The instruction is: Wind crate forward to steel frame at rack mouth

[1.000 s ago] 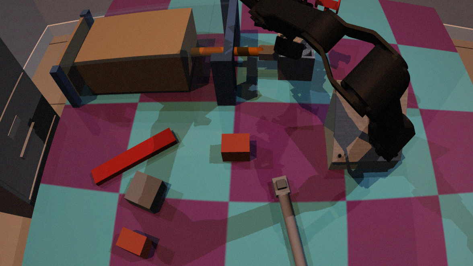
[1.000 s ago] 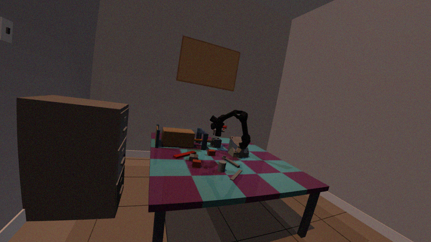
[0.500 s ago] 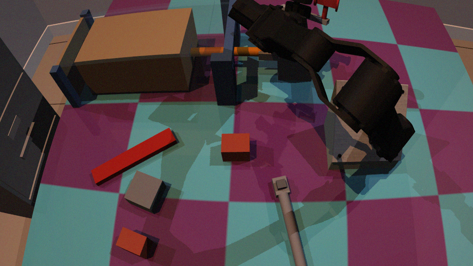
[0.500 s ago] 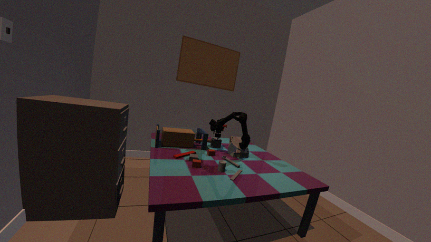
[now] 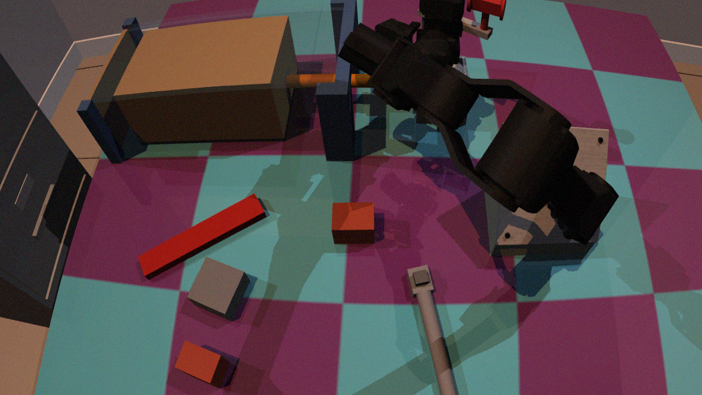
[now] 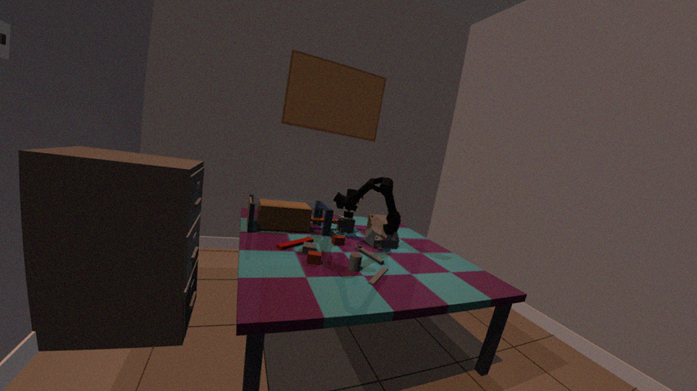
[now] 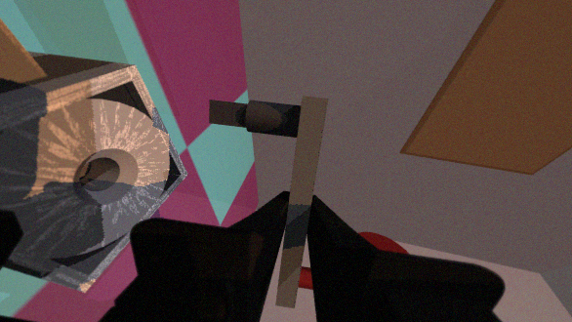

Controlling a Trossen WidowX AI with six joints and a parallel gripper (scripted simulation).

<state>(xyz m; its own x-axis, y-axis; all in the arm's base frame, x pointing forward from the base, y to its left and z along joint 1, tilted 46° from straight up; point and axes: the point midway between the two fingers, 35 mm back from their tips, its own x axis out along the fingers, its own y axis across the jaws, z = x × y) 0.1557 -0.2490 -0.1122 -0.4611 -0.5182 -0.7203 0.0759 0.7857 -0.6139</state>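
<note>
My gripper tip is now 4 cm past the red knob, 3 cm to the right of it and 4 cm below it. Also, from my gripper tip: grey crank handle: 1 cm behind, 1 cm to the left, 1 cm above; blue steel frame: 18 cm ahead, 1 cm to the left, 9 cm below; grey winch: 1 cm to the left, 16 cm below.
</note>
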